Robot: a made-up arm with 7 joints. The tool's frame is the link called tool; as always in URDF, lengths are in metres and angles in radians.
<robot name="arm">
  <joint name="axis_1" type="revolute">
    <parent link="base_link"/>
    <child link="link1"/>
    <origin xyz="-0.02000 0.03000 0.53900" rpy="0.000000 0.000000 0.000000"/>
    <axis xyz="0 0 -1"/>
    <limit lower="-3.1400" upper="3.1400"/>
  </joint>
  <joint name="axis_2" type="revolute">
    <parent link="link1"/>
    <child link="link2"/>
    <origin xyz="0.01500 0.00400 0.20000" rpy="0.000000 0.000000 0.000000"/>
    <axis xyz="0 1 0"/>
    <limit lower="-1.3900" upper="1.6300"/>
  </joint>
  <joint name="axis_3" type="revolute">
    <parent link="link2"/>
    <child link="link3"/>
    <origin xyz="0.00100 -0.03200 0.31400" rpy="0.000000 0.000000 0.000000"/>
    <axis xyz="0 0 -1"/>
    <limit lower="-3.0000" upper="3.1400"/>
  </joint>
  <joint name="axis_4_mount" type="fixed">
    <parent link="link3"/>
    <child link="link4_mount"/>
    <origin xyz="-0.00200 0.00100 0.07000" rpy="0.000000 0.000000 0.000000"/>
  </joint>
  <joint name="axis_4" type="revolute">
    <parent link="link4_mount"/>
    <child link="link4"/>
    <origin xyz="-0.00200 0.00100 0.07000" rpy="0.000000 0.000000 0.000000"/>
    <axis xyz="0 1 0"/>
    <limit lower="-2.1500" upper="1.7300"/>
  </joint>
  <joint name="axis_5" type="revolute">
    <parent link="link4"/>
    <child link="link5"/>
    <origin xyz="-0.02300 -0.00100 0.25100" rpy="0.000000 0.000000 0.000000"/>
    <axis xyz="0 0 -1"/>
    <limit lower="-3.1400" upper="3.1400"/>
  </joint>
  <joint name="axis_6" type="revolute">
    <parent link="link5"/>
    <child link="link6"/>
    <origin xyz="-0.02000 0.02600 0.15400" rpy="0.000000 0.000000 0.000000"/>
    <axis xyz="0 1 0"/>
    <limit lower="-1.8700" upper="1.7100"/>
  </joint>
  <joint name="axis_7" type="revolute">
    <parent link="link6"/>
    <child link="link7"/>
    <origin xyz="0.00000 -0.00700 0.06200" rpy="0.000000 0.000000 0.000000"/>
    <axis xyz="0 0 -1"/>
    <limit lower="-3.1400" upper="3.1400"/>
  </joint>
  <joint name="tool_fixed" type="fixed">
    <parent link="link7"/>
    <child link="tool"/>
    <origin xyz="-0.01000 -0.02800 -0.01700" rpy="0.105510 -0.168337 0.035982"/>
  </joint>
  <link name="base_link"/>
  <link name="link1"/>
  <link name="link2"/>
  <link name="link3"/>
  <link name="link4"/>
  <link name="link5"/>
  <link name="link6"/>
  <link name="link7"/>
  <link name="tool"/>
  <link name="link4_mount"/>
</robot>
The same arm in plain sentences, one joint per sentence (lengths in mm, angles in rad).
The arm has seven revolute joints in a row. What follows holds with every joint at zero, and every direction is one of the base frame's.
The first joint sits 20 mm along -x and 30 mm along +y and 539 mm along +z from the base frame's origin and turns about -z, from -3.14 to 3.14 rad.
The second joint sits 15 mm along +x and 4 mm along +y and 200 mm along +z from the first joint and turns about +y, from -1.39 to 1.63 rad.
The third joint sits 1 mm along +x and 32 mm along -y and 314 mm along +z from the second joint and turns about -z, from -3 to 3.14 rad.
The fourth joint sits 4 mm along -x and 2 mm along +y and 140 mm along +z from the third joint and turns about +y, from -2.15 to 1.73 rad.
The fifth joint sits 23 mm along -x and 1 mm along -y and 251 mm along +z from the fourth joint and turns about -z, from -3.14 to 3.14 rad.
The sixth joint sits 20 mm along -x and 26 mm along +y and 154 mm along +z from the fifth joint and turns about +y, from -1.87 to 1.71 rad.
The seventh joint sits 7 mm along -y and 62 mm along +z from the sixth joint and turns about -z, from -3.14 to 3.14 rad.
The tool frame, which is the frame that the pose is given for, sits 10 mm along -x and 28 mm along -y and 17 mm along -z from the seventh joint; its axes are the base frame's turned by roll 0.1055, pitch -0.1683 and yaw 0.036 rad (as in URDF: about the fixed x, then y, then z).

